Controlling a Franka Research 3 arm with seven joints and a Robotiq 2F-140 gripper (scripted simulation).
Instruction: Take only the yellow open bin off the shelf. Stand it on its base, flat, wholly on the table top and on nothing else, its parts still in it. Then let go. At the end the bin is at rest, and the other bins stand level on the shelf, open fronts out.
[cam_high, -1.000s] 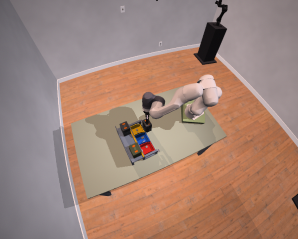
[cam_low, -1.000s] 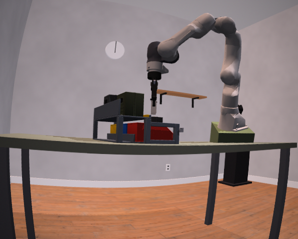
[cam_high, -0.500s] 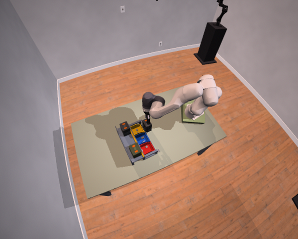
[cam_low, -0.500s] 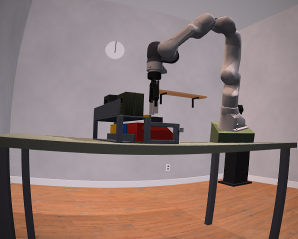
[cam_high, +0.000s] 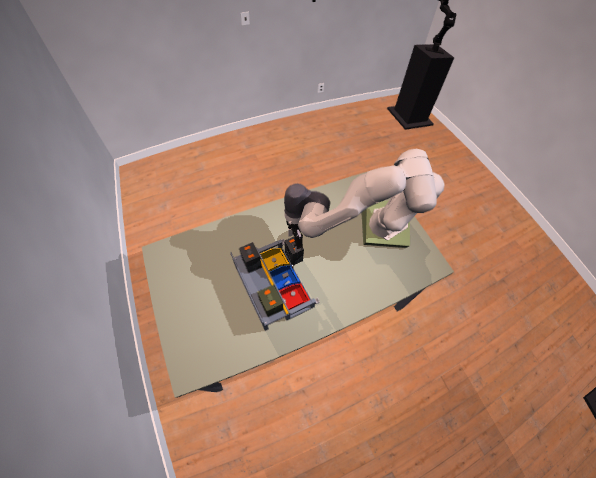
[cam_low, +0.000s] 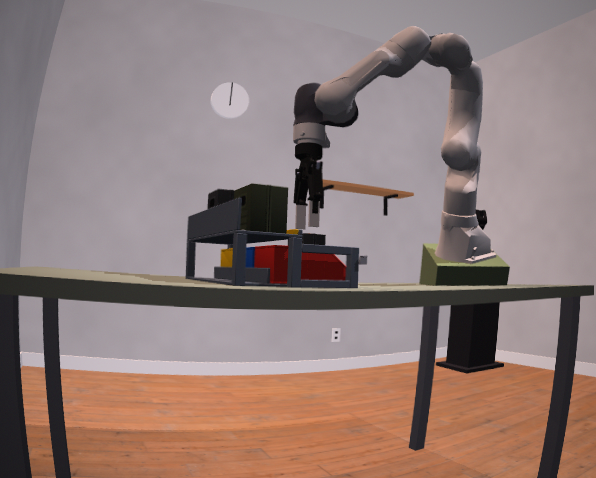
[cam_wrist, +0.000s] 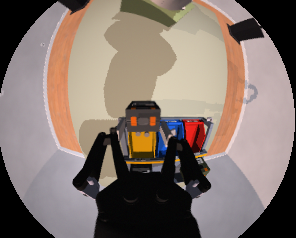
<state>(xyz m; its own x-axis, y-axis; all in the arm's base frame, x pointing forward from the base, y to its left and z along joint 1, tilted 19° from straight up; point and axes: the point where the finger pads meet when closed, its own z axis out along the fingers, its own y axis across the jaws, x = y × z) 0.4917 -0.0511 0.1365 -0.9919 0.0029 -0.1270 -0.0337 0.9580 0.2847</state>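
The black box lies 110 mm below my hand. Round my hand: yellow bin: 130 mm below, 130 mm ahead, 10 mm to the left; then red bin: 240 mm to the left, 130 mm below, 100 mm ahead; then blue bin: 130 mm below, 120 mm to the left, 110 mm ahead.
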